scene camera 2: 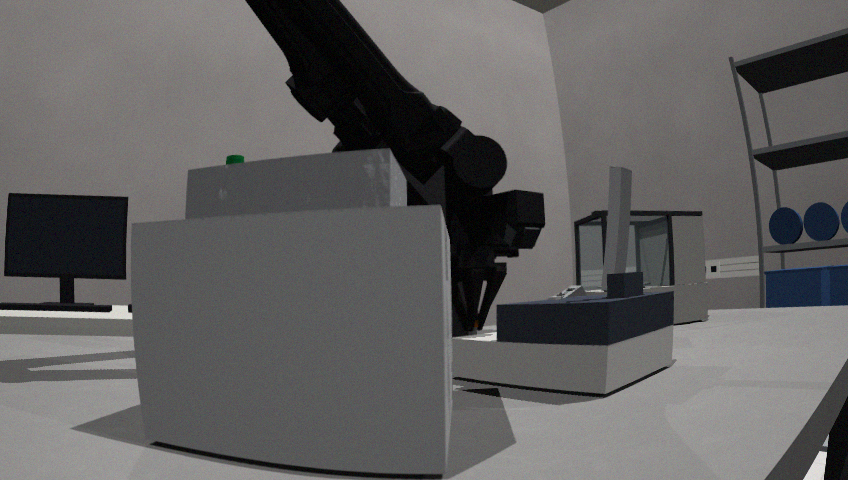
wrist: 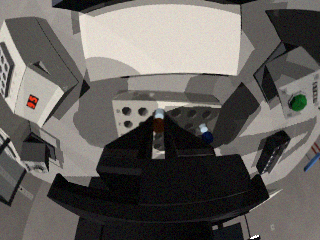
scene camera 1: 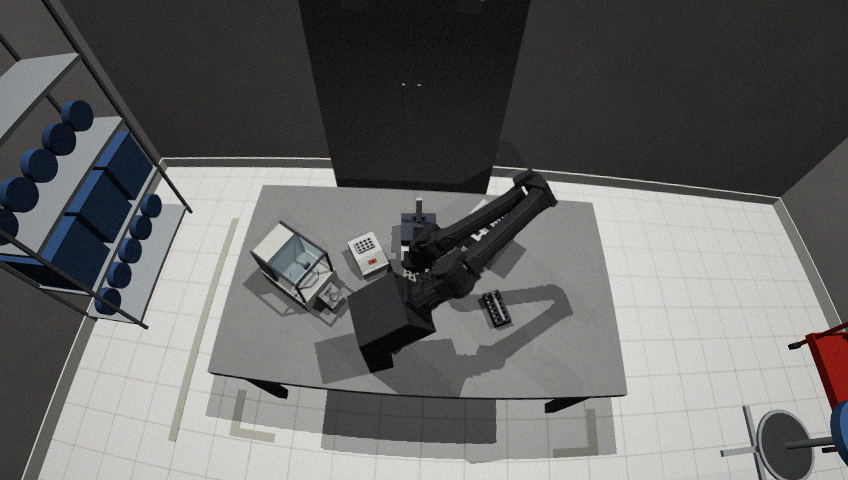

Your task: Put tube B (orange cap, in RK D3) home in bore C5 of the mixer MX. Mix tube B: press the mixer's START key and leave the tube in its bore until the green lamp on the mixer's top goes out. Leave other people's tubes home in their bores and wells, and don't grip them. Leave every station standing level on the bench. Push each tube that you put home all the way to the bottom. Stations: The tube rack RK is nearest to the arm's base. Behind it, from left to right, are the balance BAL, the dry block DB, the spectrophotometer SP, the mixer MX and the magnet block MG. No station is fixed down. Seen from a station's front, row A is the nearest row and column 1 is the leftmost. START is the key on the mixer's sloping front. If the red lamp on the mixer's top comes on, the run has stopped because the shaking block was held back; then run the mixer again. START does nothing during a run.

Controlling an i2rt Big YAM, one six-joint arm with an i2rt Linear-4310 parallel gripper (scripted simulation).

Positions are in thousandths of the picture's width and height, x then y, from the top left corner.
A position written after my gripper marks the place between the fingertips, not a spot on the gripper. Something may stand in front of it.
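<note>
Scene camera 1 shows a dry block (scene camera 1: 439, 543) and a spectrophotometer (scene camera 1: 482, 459). In the wrist view there's a tube rack RK (wrist: 405, 440), a magnet block (wrist: 861, 610), the spectrophotometer (wrist: 358, 194) and my gripper (wrist: 495, 502). As for scene camera 2, you get my gripper (scene camera 2: 557, 689), the spectrophotometer (scene camera 2: 706, 718), a mixer MX (scene camera 2: 380, 703) and a balance (scene camera 2: 788, 516). Scene camera 2 does not show the magnet block, hidden by the mixer MX.
</note>
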